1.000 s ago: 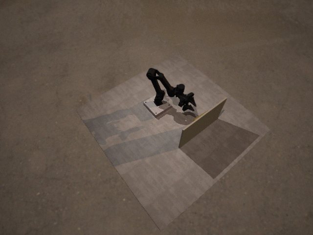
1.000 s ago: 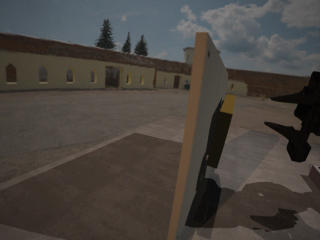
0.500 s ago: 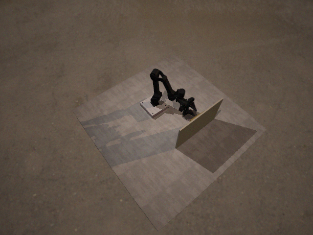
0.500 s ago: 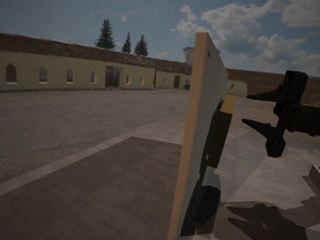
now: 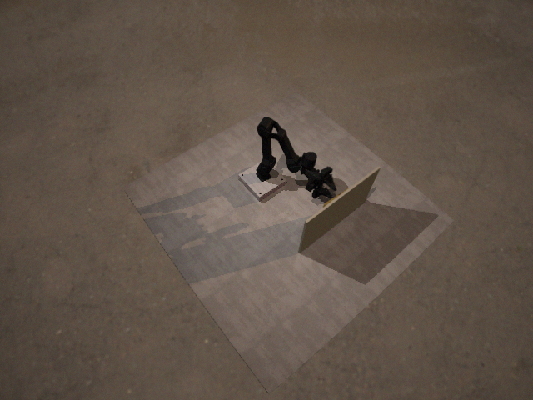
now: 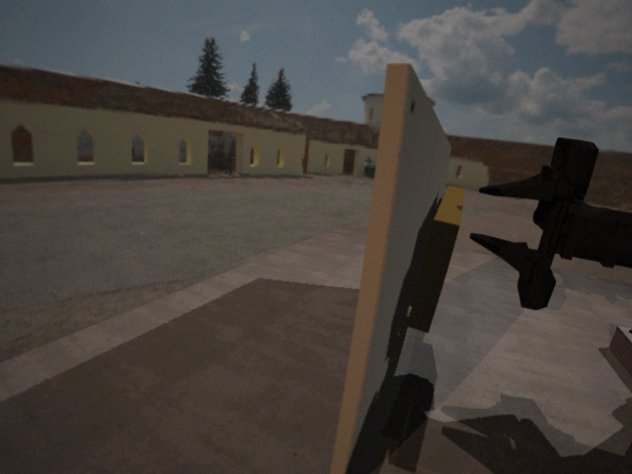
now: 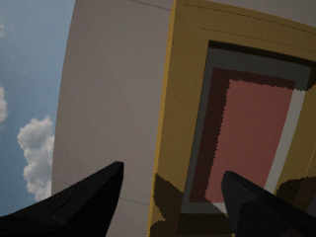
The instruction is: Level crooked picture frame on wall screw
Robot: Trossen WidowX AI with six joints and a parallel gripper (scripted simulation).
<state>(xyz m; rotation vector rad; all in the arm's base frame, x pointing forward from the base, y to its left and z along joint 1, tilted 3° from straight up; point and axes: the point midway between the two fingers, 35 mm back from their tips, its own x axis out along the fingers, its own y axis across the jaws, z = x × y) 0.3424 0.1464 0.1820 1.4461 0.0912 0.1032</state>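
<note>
The picture frame is 40 mm ahead of my gripper tip, 10 mm to the right of it and 50 mm below it. Also, from my gripper tip: wall panel (50 mm ahead, 60 mm below).
</note>
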